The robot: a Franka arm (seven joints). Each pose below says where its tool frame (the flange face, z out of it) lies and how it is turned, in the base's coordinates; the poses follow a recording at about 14 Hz.
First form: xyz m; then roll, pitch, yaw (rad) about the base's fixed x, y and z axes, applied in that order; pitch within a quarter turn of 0, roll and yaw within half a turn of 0.
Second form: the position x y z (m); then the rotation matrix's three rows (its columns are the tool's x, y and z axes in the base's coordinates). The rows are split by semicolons. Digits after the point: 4 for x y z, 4 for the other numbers.
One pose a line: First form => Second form
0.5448 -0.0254 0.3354 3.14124 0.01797 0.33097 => 0.5448 -0.0254 0.3354; 0.9456 0.3250 -0.0169; 0.3249 -0.9457 -0.0062; -0.0180 0.0004 -0.9998
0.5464 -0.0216 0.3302 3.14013 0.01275 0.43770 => 0.5464 -0.0216 0.3302; 0.9057 0.4239 -0.0109; 0.4238 -0.9057 -0.0067; -0.0127 0.0015 -0.9999
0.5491 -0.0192 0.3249 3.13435 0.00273 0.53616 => 0.5491 -0.0192 0.3249; 0.8597 0.5108 0.0014; 0.5108 -0.8596 -0.0076; -0.0027 0.0072 -1.0000
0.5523 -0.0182 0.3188 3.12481 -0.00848 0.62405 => 0.5523 -0.0182 0.3188; 0.8115 0.5841 0.0167; 0.5843 -0.8115 -0.0087; 0.0085 0.0168 -0.9998
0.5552 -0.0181 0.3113 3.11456 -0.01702 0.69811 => 0.5552 -0.0181 0.3113; 0.7659 0.6422 0.0304; 0.6427 -0.7661 -0.0098; 0.0170 0.0270 -0.9995
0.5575 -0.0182 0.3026 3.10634 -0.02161 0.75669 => 0.5575 -0.0182 0.3026; 0.7269 0.6855 0.0399; 0.6864 -0.7272 -0.0108; 0.0216 0.0352 -0.9991
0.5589 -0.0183 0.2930 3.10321 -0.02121 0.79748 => 0.5589 -0.0183 0.2930; 0.6984 0.7145 0.0423; 0.7154 -0.6986 -0.0116; 0.0212 0.0384 -0.9990
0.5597 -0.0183 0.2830 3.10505 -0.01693 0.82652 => 0.5597 -0.0183 0.2830; 0.6773 0.7347 0.0383; 0.7355 -0.6774 -0.0123; 0.0169 0.0365 -0.9992
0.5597 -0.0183 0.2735 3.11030 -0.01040 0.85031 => 0.5597 -0.0183 0.2735; 0.6597 0.7509 0.0304; 0.7514 -0.6597 -0.0128; 0.0104 0.0313 -0.9995
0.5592 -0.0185 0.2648 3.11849 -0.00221 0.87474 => 0.5592 -0.0185 0.2648; 0.6412 0.7671 0.0191; 0.7674 -0.6411 -0.0131; 0.0022 0.0231 -0.9997
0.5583 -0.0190 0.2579 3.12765 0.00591 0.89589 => 0.5583 -0.0190 0.2579; 0.6248 0.7807 0.0072; 0.7808 -0.6247 -0.0133; -0.0059 0.0139 -0.9999
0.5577 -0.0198 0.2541 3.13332 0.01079 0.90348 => 0.5577 -0.0198 0.2541; 0.6188 0.7855 -0.0002; 0.7854 -0.6188 -0.0136; -0.0108 0.0083 -0.9999
